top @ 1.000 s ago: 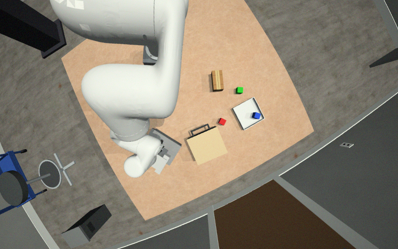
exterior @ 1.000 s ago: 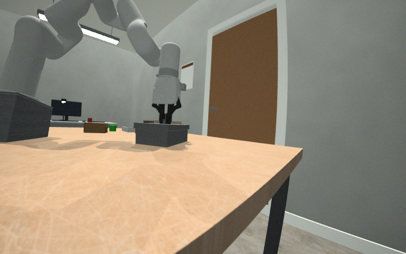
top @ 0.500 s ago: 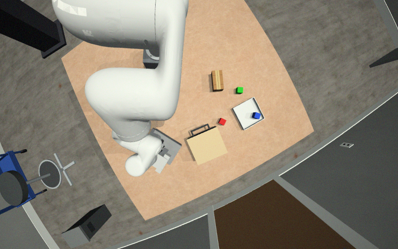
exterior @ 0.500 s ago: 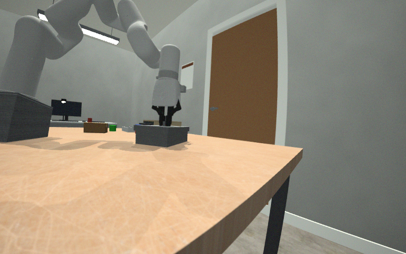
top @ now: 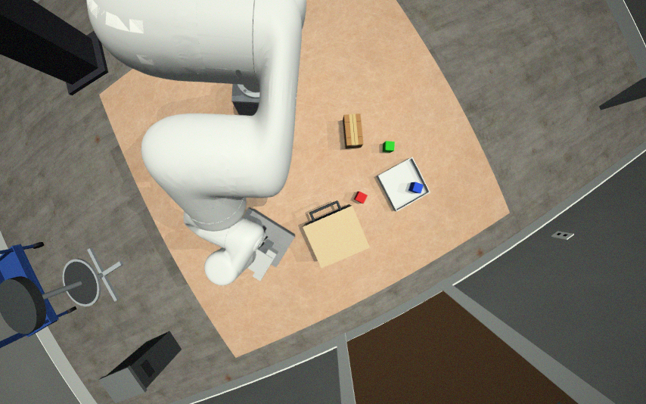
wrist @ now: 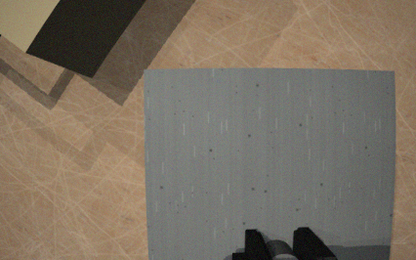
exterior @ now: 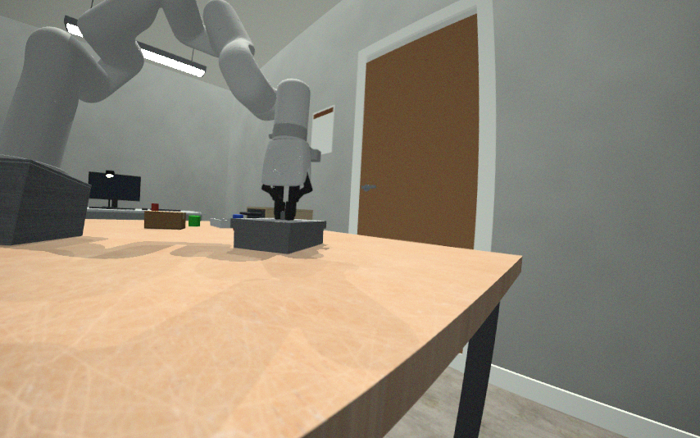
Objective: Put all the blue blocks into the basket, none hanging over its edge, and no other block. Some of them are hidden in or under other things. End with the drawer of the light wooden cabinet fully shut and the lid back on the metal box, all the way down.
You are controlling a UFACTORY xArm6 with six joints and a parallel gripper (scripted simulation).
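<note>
Now: the metal box 50 mm below my hand. Round my hand: light wooden cabinet (240 mm to the left, 80 mm ahead, 40 mm below); then small brown box (430 mm to the left, 230 mm behind, 40 mm below); then red block (370 mm to the left, 60 mm below).
</note>
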